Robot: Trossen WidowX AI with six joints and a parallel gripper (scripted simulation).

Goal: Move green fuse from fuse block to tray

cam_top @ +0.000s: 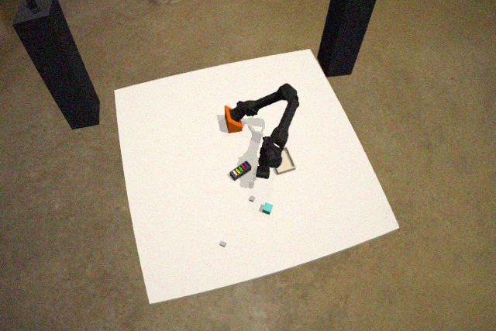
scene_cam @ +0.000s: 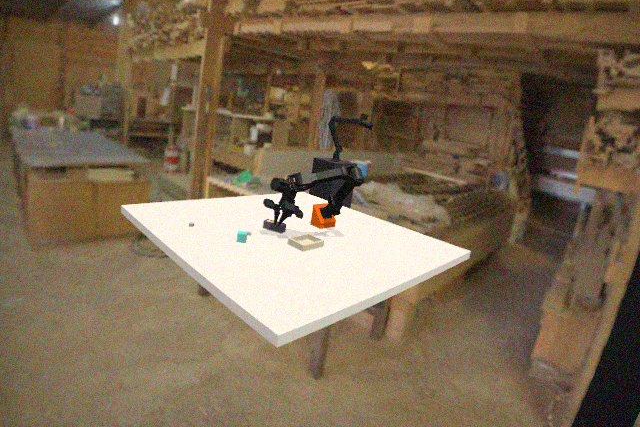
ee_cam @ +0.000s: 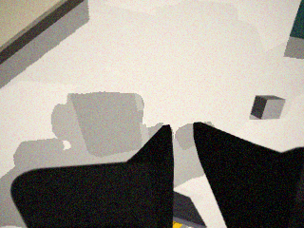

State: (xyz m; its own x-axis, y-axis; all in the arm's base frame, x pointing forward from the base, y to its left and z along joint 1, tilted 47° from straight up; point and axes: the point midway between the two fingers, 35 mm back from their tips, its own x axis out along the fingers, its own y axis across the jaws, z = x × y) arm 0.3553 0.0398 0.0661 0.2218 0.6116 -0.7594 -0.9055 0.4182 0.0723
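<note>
Now: gripper tip 90 mm to the left of the green fuse, 60 mm past it and 30 mm above it. The rest, counted from my gripper tip: beige tray (130 mm to the left, 80 mm behind, 60 mm below).
</note>
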